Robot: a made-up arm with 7 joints.
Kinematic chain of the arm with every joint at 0, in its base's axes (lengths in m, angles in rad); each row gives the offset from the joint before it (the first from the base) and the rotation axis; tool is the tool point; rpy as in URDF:
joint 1: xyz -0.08 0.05 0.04 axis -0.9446 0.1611 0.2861
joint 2: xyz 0 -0.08 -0.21 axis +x
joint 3: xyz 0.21 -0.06 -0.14 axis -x
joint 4: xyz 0.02 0.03 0 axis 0.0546 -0.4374 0.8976
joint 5: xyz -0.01 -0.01 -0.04 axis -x
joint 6: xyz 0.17 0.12 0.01 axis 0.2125 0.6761 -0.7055
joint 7: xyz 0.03 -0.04 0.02 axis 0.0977 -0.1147 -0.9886
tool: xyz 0.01 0 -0.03 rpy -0.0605 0.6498 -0.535
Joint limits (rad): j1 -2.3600..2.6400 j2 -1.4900..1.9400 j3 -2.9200..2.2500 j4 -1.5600..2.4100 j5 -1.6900..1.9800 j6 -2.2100..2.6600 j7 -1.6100..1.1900
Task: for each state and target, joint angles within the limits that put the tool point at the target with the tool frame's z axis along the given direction. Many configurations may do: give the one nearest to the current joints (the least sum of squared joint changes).
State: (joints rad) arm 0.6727 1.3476 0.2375 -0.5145 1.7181 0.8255 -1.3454
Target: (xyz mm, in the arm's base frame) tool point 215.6 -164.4 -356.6 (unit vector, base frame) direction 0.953 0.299 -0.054
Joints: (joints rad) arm 1.1607 1.4579 0.3239 -0.1307 1.9287 1.0700 -0.9098
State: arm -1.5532 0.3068 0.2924 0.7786 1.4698 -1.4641 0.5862
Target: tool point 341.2 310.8 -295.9 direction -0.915 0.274 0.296
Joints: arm -0.6576 -0.0987 0.1358 0.9060 1.3234 -1.6047 0.6970
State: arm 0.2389 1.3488 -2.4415 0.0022 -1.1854 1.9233 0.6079
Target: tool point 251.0 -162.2 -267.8 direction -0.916 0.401 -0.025
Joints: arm 0.8643 0.9817 -2.1744 -0.6451 -0.9374 2.2129 0.8172
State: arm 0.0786 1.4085 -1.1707 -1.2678 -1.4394 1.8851 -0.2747
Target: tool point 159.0 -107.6 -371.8 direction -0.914 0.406 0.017
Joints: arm 0.6719 0.9429 -0.9477 -1.5600 -1.2539 1.4553 0.2799
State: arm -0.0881 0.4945 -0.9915 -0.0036 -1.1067 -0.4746 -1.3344
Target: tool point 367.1 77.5 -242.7 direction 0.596 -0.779 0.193
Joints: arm -0.3916 0.2555 -0.9273 -0.1638 -0.1528 0.0501 -0.9398
